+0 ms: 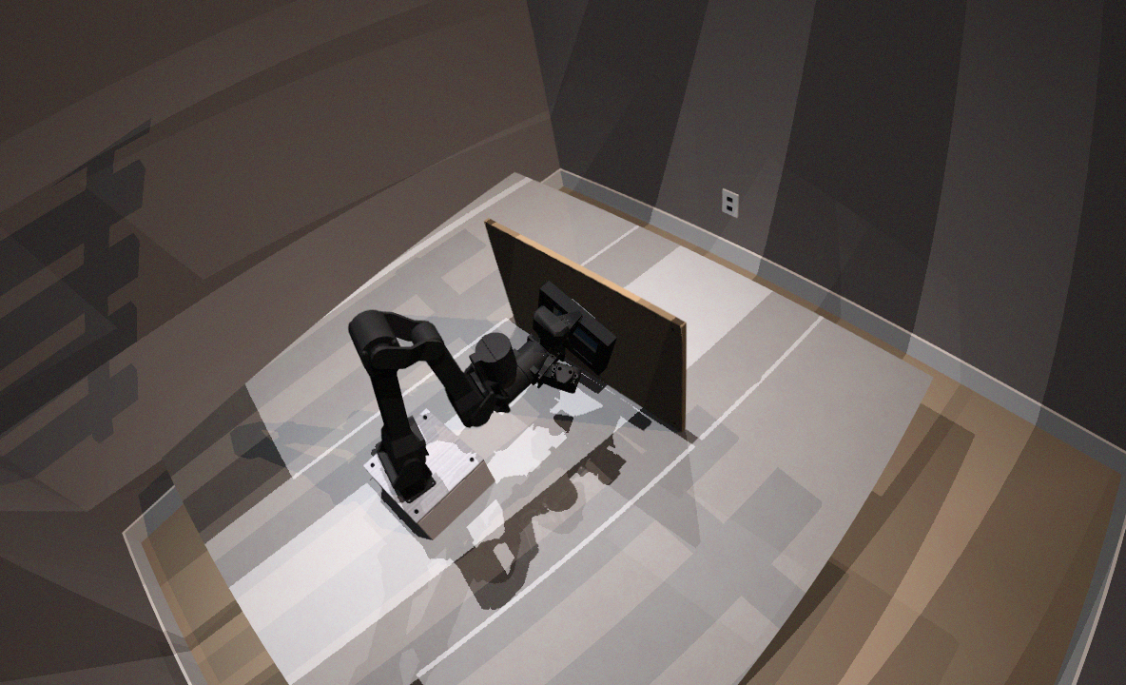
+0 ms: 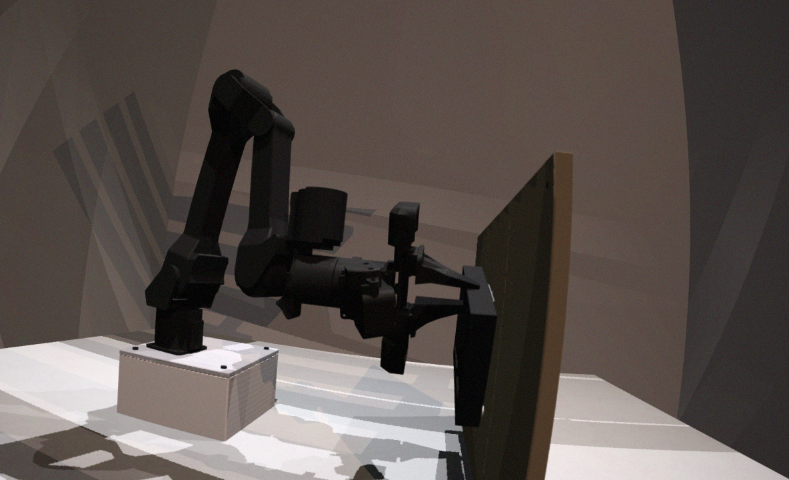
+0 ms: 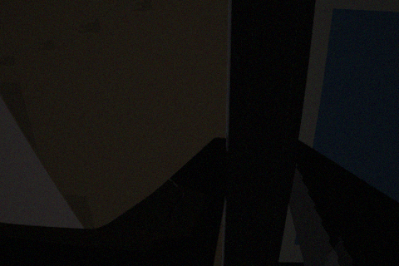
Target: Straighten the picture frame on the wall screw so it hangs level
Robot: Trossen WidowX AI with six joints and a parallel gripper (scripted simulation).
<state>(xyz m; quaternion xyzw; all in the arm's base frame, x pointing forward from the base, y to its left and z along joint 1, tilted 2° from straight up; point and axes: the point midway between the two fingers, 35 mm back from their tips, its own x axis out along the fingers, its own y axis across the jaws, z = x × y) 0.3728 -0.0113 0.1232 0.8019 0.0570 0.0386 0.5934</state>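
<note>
Right now my gripper tip is 20 mm to the right of the picture frame and 50 mm above it. The rest, counted from my gripper tip: wooden board 20 mm ahead, 20 mm to the left, 60 mm below.
</note>
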